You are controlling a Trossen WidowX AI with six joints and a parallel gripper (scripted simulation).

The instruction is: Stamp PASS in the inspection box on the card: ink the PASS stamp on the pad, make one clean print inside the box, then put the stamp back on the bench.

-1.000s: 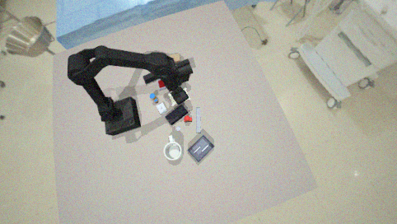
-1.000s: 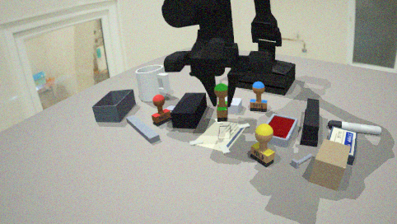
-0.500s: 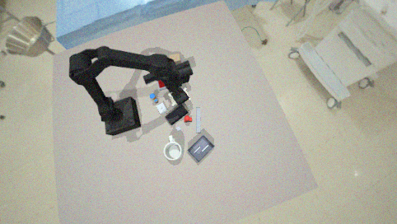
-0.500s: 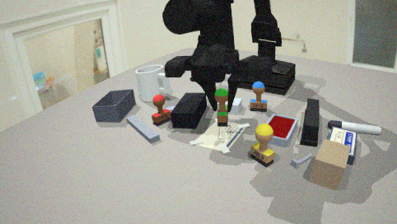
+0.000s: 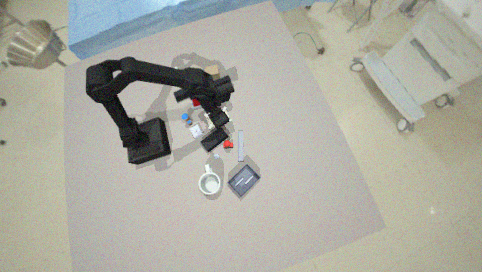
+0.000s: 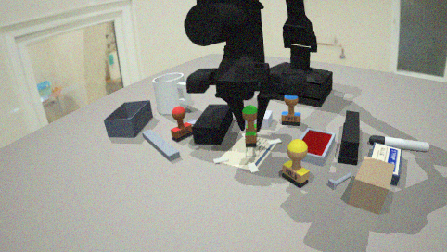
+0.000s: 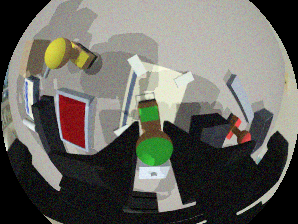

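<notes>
My gripper tip is now 4 cm above the cream card. Round my gripper tip: green-knobbed stamp (right at my gripper tip); then black block (5 cm behind, 10 cm to the right, 2 cm below); then yellow-knobbed stamp (6 cm ahead, 9 cm to the left, 2 cm below).
</notes>
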